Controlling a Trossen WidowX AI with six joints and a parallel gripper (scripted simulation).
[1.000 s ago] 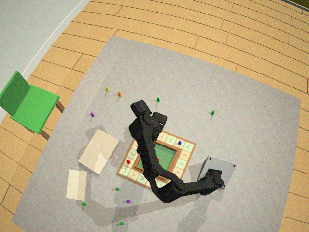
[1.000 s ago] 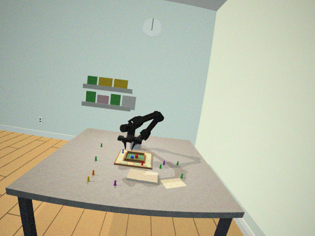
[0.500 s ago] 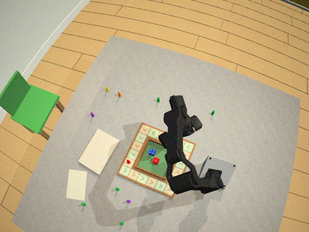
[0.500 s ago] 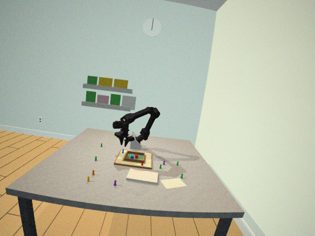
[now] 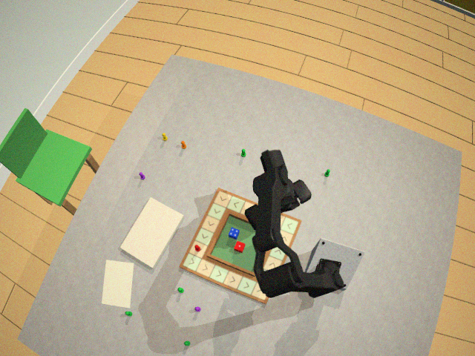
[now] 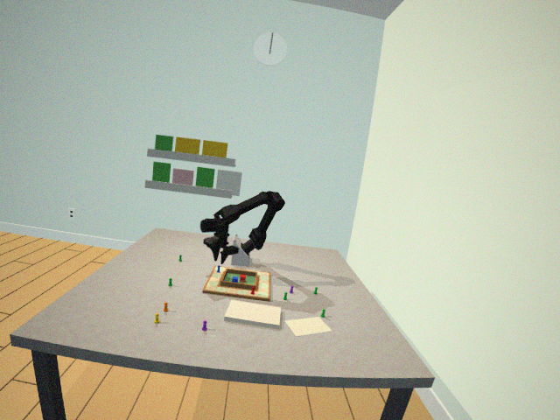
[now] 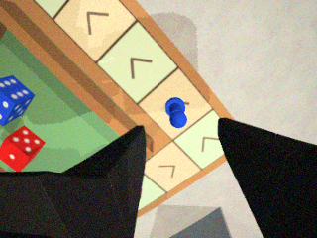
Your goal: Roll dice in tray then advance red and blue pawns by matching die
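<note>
My gripper tip is now 4 cm above the blue pawn. The rest, counted from my gripper tip: blue die 11 cm ahead, 8 cm to the left, 4 cm below; green tray 8 cm ahead, 10 cm to the left, 6 cm below; red pawn 20 cm ahead, 15 cm to the left, 4 cm below.
</note>
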